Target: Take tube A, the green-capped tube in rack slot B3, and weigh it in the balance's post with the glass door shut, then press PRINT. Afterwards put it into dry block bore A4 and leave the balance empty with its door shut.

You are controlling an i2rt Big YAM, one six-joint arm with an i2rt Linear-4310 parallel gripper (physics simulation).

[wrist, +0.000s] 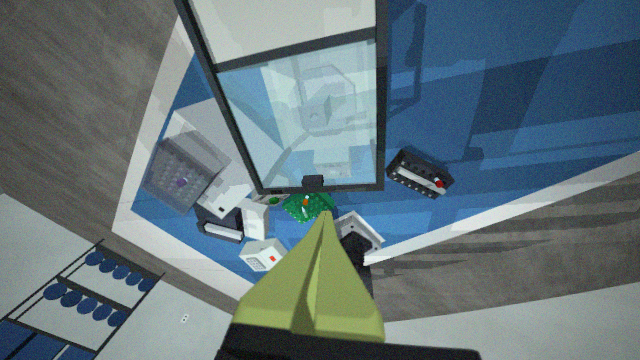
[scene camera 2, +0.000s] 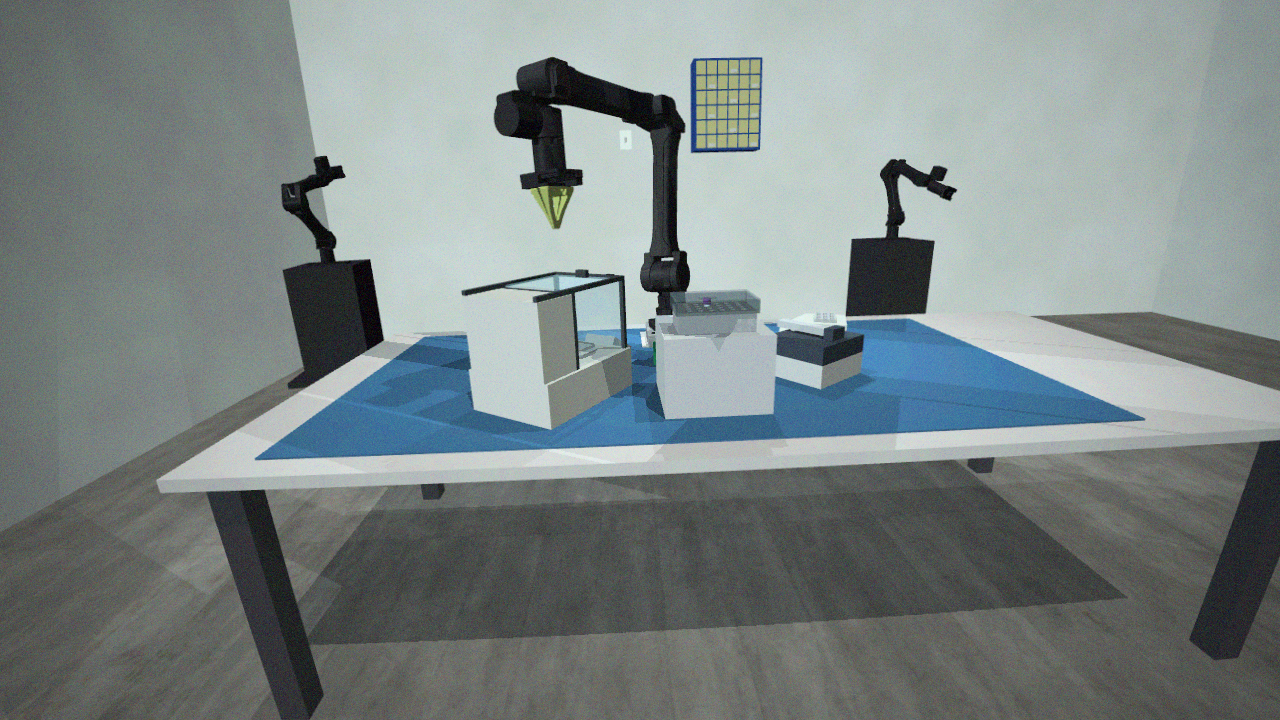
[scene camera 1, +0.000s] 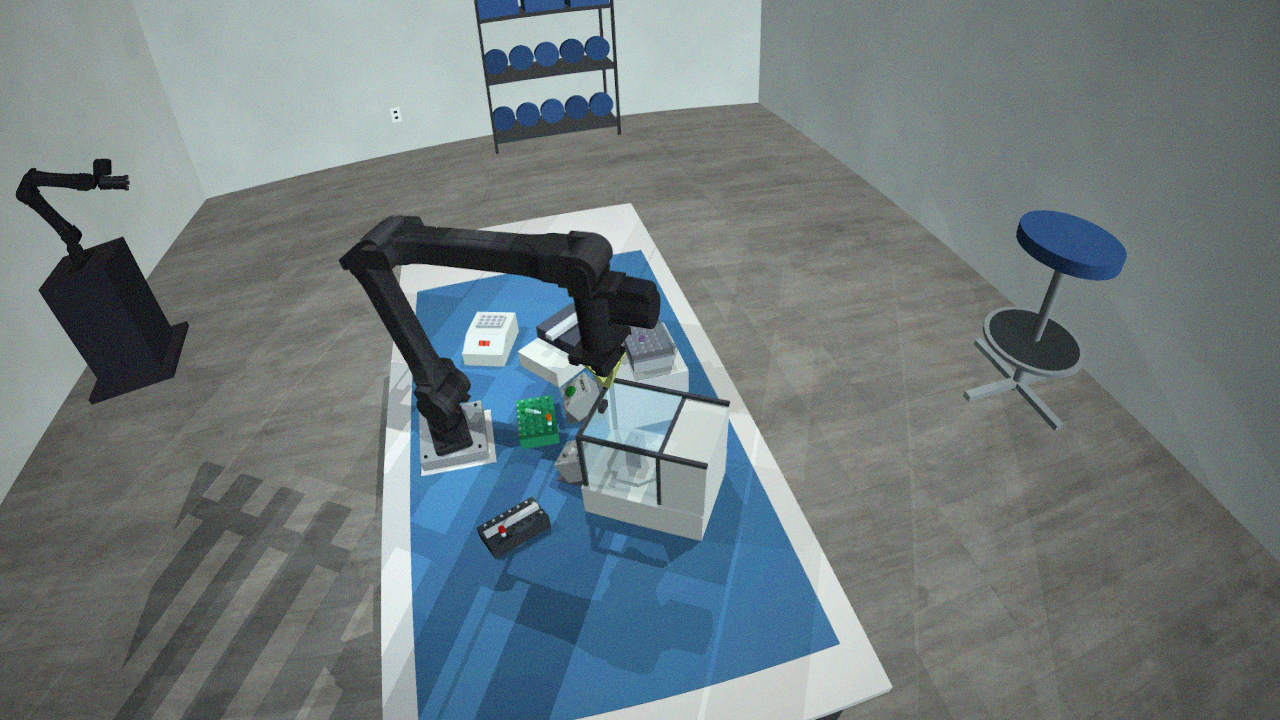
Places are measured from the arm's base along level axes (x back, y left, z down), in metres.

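Pixels of known places: gripper, fingertip midpoint: (wrist: 326,216) (scene camera 2: 556,228) (scene camera 1: 607,386); arm's base, link origin: (wrist: 349,245) (scene camera 1: 450,432).
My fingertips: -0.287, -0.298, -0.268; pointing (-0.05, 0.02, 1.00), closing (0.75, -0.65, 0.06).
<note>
For each thing: its top centre in the pictures, then the offset to it from my fingertips, as dx, dy, dz. "spot": a spot on its surface instead.
- balance, top centre: (wrist: 301,141) (scene camera 1: 630,409) (scene camera 2: 563,273) -0.042, +0.005, +0.077
- dark handle, surface spot: (wrist: 313,181) (scene camera 1: 604,405) spot: -0.003, +0.037, +0.078
- green rack, top centre: (scene camera 1: 536,416) (wrist: 306,207) +0.090, +0.263, +0.270
- pale tube A, top centre: (scene camera 1: 530,408) (wrist: 304,215) +0.096, +0.279, +0.256
- orange-capped tube, top centre: (scene camera 1: 548,415) (wrist: 305,203) +0.068, +0.229, +0.245
- grey box with a green button, top centre: (scene camera 1: 570,388) (wrist: 272,202) -0.001, +0.270, +0.225
- second grey box, surface spot: (scene camera 1: 569,463) spot: +0.074, +0.067, +0.232
- black rack, top centre: (scene camera 1: 511,518) (wrist: 422,182) +0.222, -0.002, +0.252
- keypad device, top centre: (scene camera 2: 813,315) (scene camera 1: 487,326) (wrist: 261,264) +0.119, +0.597, +0.230
My gripper (scene camera 1: 611,384) (scene camera 2: 555,226) (wrist: 326,216) is shut and empty, high above the balance's front edge. The balance (scene camera 1: 640,522) (scene camera 2: 510,358) stands below. Its glass door (wrist: 250,100) covers the chamber top and looks shut, with a dark handle (scene camera 1: 603,405) (wrist: 313,181) at the front edge. The weighing post (wrist: 327,111) shows through the glass with no tube visible in it. On the green rack (scene camera 1: 538,440) (wrist: 325,201), the pale tube A (scene camera 1: 533,411) (wrist: 304,212) appears tilted; its green cap cannot be made out. A grey bored block (scene camera 1: 651,360) (wrist: 170,170) sits under a clear cover.
An orange-capped tube (scene camera 1: 548,418) (wrist: 305,201) is in the rack. A grey box with a green button (scene camera 1: 571,391) (wrist: 274,200) stands between rack and balance. A second grey box (scene camera 1: 569,463) is beside the balance. A black rack (scene camera 1: 516,540) (wrist: 407,157) holds a red-capped tube. A keypad device (scene camera 1: 490,338) stands farther back.
</note>
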